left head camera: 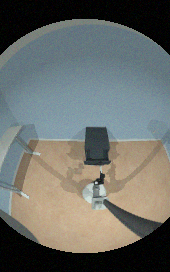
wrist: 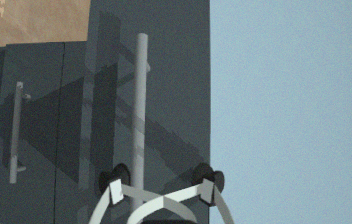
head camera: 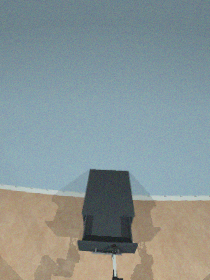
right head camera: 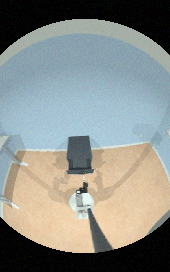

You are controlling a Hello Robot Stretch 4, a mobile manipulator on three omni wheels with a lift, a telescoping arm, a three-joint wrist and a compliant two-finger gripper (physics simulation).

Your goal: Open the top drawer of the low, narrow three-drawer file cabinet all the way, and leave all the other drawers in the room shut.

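Places are measured from the robot's base along level axes (x ahead, y left, z up), in centimetres.
Where they show: gripper, fingertip midpoint: (left head camera: 99, 162) (wrist: 164, 177) (head camera: 113, 248) (right head camera: 82, 171).
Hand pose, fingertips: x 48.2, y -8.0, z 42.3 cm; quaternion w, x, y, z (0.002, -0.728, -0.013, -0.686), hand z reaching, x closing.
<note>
Things, the pixels of their centre, and the offset from my fingertips. "pt": a spot on its surface instead. Level surfaces: height alone.
- low dark file cabinet, surface spot: (head camera: 109, 192) (left head camera: 96, 137) pt dz +7.0, dx +43.8, dy +2.9 cm
- top drawer's grey bar handle, surface spot: (wrist: 141, 90) pt dz -2.1, dx -3.4, dy +9.2 cm
- lower drawer's handle, surface spot: (wrist: 16, 130) pt dz -32.9, dx +17.7, dy +4.4 cm
- pale table, surface height: dz +50.0 cm
- wall's white skirting, surface spot: (head camera: 35, 191) pt dz -41.7, dx +77.4, dy +101.5 cm
The low dark file cabinet (head camera: 109, 192) (left head camera: 96, 137) (right head camera: 78, 145) stands against the blue wall. Its top drawer (head camera: 90, 246) (wrist: 175, 75) is pulled far out; the inside shows behind its front in the head view. My gripper (head camera: 114, 250) (wrist: 164, 177) is at the top drawer's grey bar handle (wrist: 141, 90), shut on it: the bar runs between the fingertips, close beside the left one, though the tips stand apart. A lower drawer's handle (wrist: 16, 130) sits farther back at the left of the wrist view, on a front that looks shut. The lowest drawer is hidden.
A pale table (left head camera: 7, 142) stands by the left wall, with a leg (left head camera: 30, 149) reaching the floor. My round base (left head camera: 89, 193) (right head camera: 74, 201) stands on the brown floor in front of the cabinet. The wall's white skirting (head camera: 35, 191) runs behind the cabinet.
</note>
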